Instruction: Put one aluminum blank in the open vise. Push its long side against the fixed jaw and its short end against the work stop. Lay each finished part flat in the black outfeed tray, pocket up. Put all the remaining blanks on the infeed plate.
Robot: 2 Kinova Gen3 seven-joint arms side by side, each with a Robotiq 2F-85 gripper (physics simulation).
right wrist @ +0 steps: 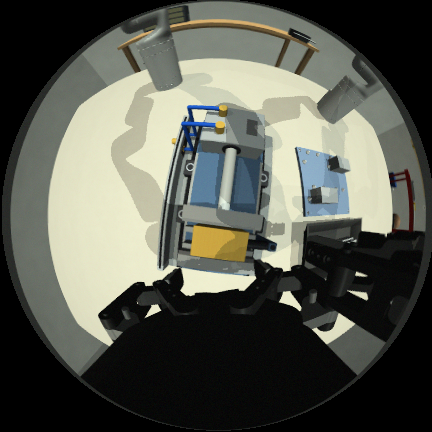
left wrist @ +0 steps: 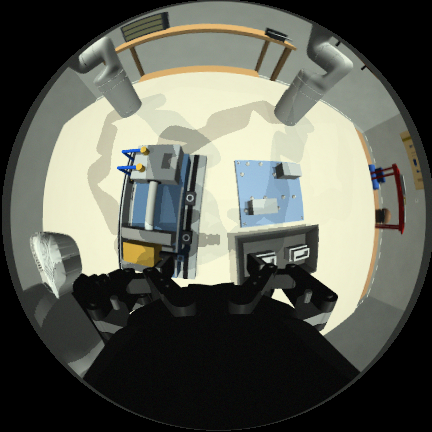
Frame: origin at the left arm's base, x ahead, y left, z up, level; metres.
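Seen in the pictures: left gripper, fingertip midpoint: [right wrist: 339, 242] [left wrist: 209, 263]; right gripper, fingertip midpoint: [right wrist: 217, 272]; left arm's base, link origin: [right wrist: 326, 113] [left wrist: 284, 115]; right arm's base, link origin: [right wrist: 168, 82] [left wrist: 130, 108].
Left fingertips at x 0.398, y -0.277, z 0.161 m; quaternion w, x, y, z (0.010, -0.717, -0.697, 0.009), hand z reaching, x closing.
Pixels of each thing's top centre, then the offset from my left fingertips to it.
- vise, top centre: [right wrist: 223, 183] [left wrist: 141, 212] dx -0.066, dy -0.114, dz -0.062 m
- yellow block, top centre: [right wrist: 219, 243] [left wrist: 137, 254] dx +0.003, dy -0.119, dz -0.045 m
- blue infeed plate, top centre: [left wrist: 273, 190] [right wrist: 328, 181] dx -0.114, dy +0.169, dz -0.153 m
The vise [left wrist: 170, 160] [right wrist: 240, 130] has a yellow block [left wrist: 139, 253] [right wrist: 220, 243] at its near end; I cannot make out a blank in it. Two plain grey blanks, one [left wrist: 263, 206] [right wrist: 326, 195] nearer and one [left wrist: 289, 171] [right wrist: 341, 164] farther, lie on the blue infeed plate [left wrist: 257, 181] [right wrist: 316, 172]. The black outfeed tray [left wrist: 280, 231] [right wrist: 332, 230] holds two parts, one [left wrist: 300, 253] at the right and one [left wrist: 268, 258] at the left, pockets up. My left gripper [left wrist: 209, 263] is open and empty near the tray and vise. My right gripper [right wrist: 217, 272] is open and empty before the vise's near end.
Blue tubes with yellow caps [left wrist: 140, 167] [right wrist: 220, 127] stick out at the vise's far end. The left gripper's black body covers part of the tray in the right wrist view. A red cart [left wrist: 400, 200] [right wrist: 411, 195] stands at the right. A wooden bench [left wrist: 210, 28] [right wrist: 225, 23] stands at the back.
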